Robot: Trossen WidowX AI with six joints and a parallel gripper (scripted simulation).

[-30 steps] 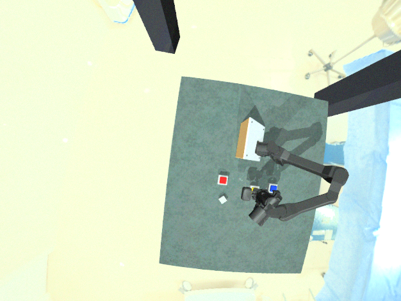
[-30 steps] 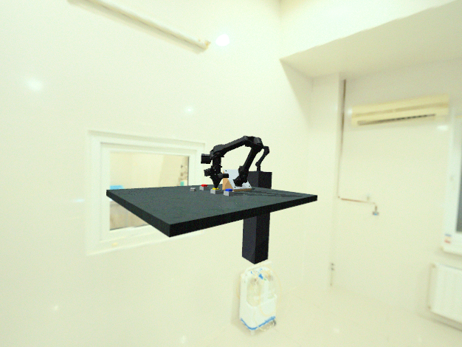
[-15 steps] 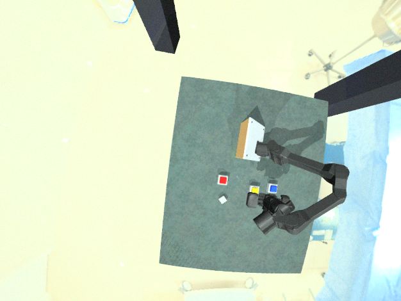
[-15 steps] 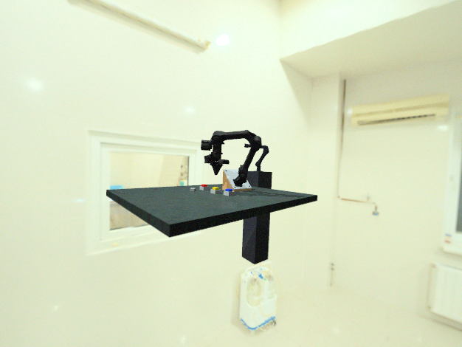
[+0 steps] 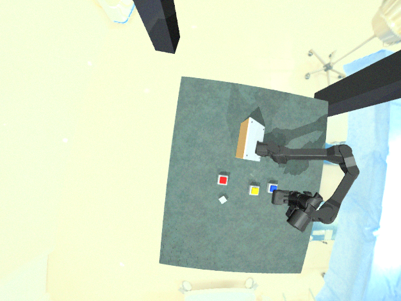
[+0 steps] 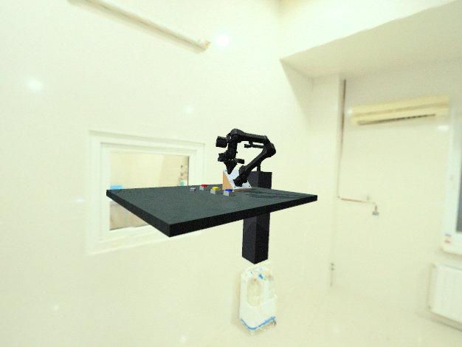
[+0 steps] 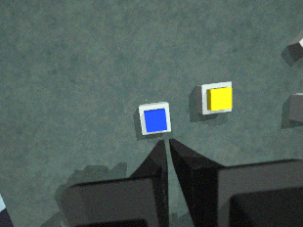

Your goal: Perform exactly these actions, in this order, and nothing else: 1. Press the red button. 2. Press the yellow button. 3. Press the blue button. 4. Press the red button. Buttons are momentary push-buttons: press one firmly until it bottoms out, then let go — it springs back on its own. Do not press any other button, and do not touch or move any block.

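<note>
The blue button is 100 mm below my gripper tip. Round my gripper tip: red button (10 mm ahead, 280 mm to the right, 100 mm below); then yellow button (30 mm ahead, 100 mm to the right, 100 mm below); then block (120 mm ahead, 250 mm to the right, 120 mm below).
</note>
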